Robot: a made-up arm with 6 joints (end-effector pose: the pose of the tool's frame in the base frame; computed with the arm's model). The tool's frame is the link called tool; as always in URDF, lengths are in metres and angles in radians. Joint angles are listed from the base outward.
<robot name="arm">
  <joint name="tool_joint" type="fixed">
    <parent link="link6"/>
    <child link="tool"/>
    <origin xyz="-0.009 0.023 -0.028" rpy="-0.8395 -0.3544 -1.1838"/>
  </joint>
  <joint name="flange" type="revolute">
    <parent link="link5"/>
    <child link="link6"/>
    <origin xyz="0.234 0.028 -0.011" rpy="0 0 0"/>
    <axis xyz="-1 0 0"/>
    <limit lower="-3.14" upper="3.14" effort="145" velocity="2.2"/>
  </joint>
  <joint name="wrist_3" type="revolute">
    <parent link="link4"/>
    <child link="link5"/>
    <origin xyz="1.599 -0.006 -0.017" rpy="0 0 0"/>
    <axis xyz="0 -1 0"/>
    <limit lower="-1.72" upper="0.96" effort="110" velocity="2.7"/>
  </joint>
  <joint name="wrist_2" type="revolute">
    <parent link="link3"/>
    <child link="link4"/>
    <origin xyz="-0.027 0 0.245" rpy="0 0 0"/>
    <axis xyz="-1 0 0"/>
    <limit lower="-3.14" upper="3.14" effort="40" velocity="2.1"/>
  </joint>
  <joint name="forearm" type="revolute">
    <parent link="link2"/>
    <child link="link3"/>
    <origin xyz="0 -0.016 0.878" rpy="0 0 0"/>
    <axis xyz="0 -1 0"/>
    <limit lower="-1.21" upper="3.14" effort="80" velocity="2.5"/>
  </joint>
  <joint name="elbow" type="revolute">
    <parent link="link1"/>
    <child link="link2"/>
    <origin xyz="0.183 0.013 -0.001" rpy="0 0 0"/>
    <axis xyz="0 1 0"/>
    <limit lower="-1.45" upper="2.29" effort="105" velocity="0.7"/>
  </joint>
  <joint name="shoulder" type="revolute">
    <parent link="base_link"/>
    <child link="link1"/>
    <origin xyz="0.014 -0.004 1.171" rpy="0 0 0"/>
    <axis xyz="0 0 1"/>
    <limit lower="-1.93" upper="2.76" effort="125" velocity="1.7"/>
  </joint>
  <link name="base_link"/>
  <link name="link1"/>
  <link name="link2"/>
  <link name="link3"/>
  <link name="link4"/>
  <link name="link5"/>
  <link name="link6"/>
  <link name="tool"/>
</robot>
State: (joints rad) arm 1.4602 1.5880 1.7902 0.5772 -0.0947 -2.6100
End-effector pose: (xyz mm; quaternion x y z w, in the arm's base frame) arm 317.3 2756.8 1736.1 -0.0109 0.6203 0.3452 0.7042
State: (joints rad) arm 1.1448 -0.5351 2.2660 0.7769 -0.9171 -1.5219
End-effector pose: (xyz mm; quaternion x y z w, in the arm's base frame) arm -684.2 -1782.6 2428.7 0.7175 0.0065 0.0939 0.6902
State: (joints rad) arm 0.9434 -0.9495 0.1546 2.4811 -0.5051 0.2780
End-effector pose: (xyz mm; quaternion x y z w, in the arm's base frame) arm 86.5 -130.2 3400.4 0.4257 0.3051 0.8358 0.1647
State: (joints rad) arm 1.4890 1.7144 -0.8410 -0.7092 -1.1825 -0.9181
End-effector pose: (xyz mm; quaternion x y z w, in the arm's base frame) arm -196.9 -248.2 41.6 0.6073 -0.5055 0.3405 0.5096
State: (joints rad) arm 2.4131 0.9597 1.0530 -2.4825 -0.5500 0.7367
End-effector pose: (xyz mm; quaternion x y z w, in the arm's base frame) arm -1982.3 1659.1 2229.7 -0.1979 0.3372 0.8273 0.4033
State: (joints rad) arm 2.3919 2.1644 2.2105 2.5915 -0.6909 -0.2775
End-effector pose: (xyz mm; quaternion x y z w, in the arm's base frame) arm -1803.4 1884.4 1133.4 -0.0256 -0.7977 -0.4674 0.3801
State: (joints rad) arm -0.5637 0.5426 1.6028 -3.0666 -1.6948 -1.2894
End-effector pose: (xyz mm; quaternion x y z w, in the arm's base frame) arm 809.0 -554.0 3511.0 -0.1849 0.2456 0.7221 0.6197
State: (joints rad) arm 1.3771 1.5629 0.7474 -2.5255 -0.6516 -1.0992
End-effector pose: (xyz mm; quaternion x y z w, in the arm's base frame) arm 466.3 2511.1 181.6 -0.1405 -0.9696 -0.1892 0.0667
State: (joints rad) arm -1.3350 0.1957 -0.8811 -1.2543 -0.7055 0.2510
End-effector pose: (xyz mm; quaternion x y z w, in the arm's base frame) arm 521.5 -1280.8 625.4 0.3063 0.7774 -0.3619 0.4134
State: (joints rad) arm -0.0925 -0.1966 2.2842 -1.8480 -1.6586 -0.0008
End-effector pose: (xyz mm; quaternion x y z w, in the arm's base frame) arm -1360.6 337.7 2681.0 -0.4599 -0.6097 0.0187 0.6453
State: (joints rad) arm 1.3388 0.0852 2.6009 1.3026 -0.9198 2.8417
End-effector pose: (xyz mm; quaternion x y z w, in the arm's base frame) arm -89.8 -1265.1 2885.7 0.7471 0.1460 0.6273 0.1641
